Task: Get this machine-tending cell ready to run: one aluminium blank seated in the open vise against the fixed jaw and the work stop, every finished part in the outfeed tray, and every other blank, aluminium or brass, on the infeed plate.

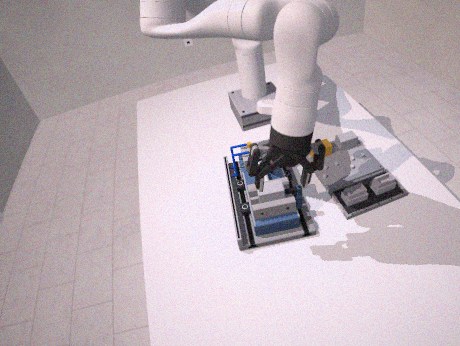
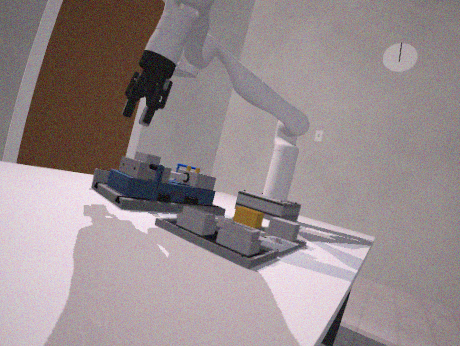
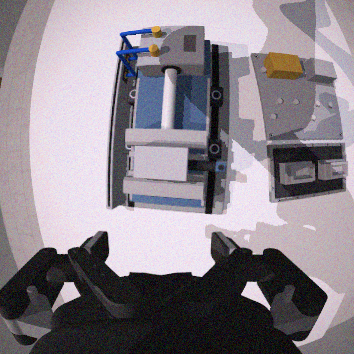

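Where they show: gripper, fingertip midpoint: [image 1: 281, 186] [image 2: 134, 120] [image 3: 159, 243]; arm's base, link origin: [image 1: 254, 93] [image 2: 274, 197].
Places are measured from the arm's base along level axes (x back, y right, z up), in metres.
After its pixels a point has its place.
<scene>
An aluminium blank [image 1: 275, 187] {y 0.070, x -0.515, z 0.048 m} [image 2: 147, 158] {y 0.053, x -0.528, z 0.037 m} [image 3: 161, 163] {y 0.079, x -0.511, z 0.048 m} lies in the blue vise [image 1: 277, 223] {y 0.085, x -0.571, z -0.013 m} [image 2: 131, 186] {y 0.030, x -0.565, z -0.027 m} [image 3: 149, 100] {y 0.108, x -0.421, z -0.008 m}, between the fixed jaw [image 1: 274, 209] [image 3: 164, 188] and the moving jaw [image 3: 167, 136] {y 0.076, x -0.480, z 0.028 m}. Its right end is at the work stop's black arm [image 3: 200, 165] {y 0.036, x -0.514, z 0.028 m}; exact contact is unclear. My gripper [image 1: 283, 184] {y 0.070, x -0.574, z 0.111 m} [image 2: 136, 116] {y 0.070, x -0.574, z 0.111 m} [image 3: 159, 243] {y 0.070, x -0.574, z 0.111 m} is open and empty above the vise. A brass blank [image 1: 327, 146] {y -0.136, x -0.347, z -0.024 m} [image 2: 248, 217] {y -0.130, x -0.349, z -0.040 m} [image 3: 283, 65] {y -0.112, x -0.342, z -0.024 m} and an aluminium blank [image 1: 346, 140] {y -0.201, x -0.340, z -0.025 m} [image 2: 283, 229] {y -0.218, x -0.340, z -0.041 m} [image 3: 321, 71] {y -0.200, x -0.335, z -0.024 m} stand on the infeed plate [image 3: 290, 120] {y -0.133, x -0.432, z -0.060 m}. Two finished parts [image 3: 297, 172] {y -0.136, x -0.524, z -0.041 m} [image 3: 332, 170] {y -0.223, x -0.518, z -0.042 m} sit in the outfeed tray [image 3: 272, 177] {y -0.093, x -0.535, z -0.056 m}.
Blue pipes [image 1: 233, 156] {y 0.142, x -0.364, z 0.039 m} [image 3: 123, 44] with yellow ends rise at the moving-jaw end of the vise. The work stop's blue post [image 1: 299, 196] {y 0.014, x -0.521, z 0.001 m} [image 3: 220, 167] {y 0.013, x -0.516, z 0.031 m} stands at the vise's side. The robot base [image 1: 246, 116] {y 0.059, x -0.123, z -0.010 m} [image 2: 267, 204] {y -0.042, x -0.116, z -0.020 m} stands behind the fixtures.
</scene>
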